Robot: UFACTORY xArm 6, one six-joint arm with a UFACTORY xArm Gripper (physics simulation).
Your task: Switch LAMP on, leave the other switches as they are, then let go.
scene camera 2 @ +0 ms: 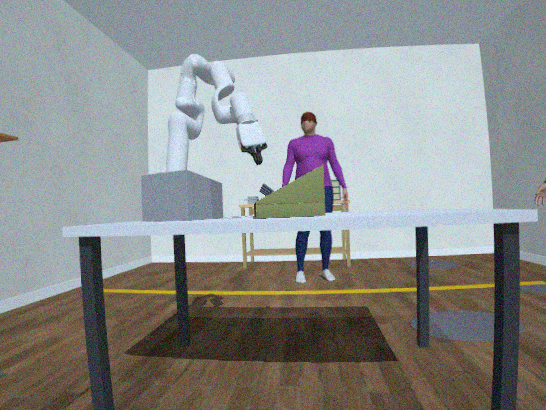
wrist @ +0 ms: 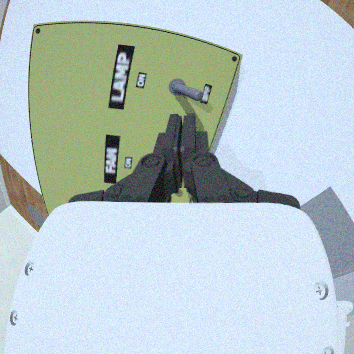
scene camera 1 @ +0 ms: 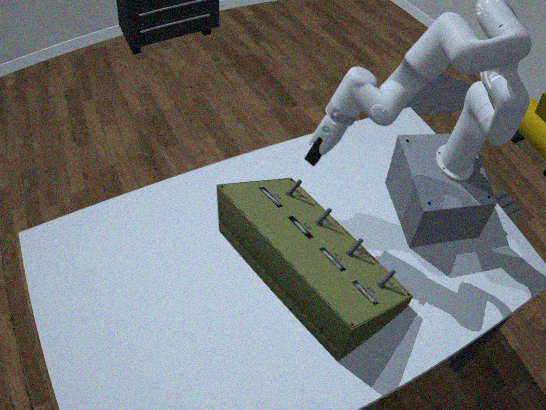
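The green sloped switch panel stands on the table. The LAMP lever is at the panel's far end in scene camera 1; in the wrist view it leans toward the OFF label, away from the ON label. Three other levers follow in a row, all leaning the same way. My gripper is shut and empty. It hangs above the panel's far end, apart from the LAMP lever. The FAN label shows in the wrist view; the FAN lever is hidden there.
The arm's grey base block stands on the white table, on the side toward which the levers lean. A person in a purple top stands behind the table in scene camera 2. A black cabinet stands on the floor.
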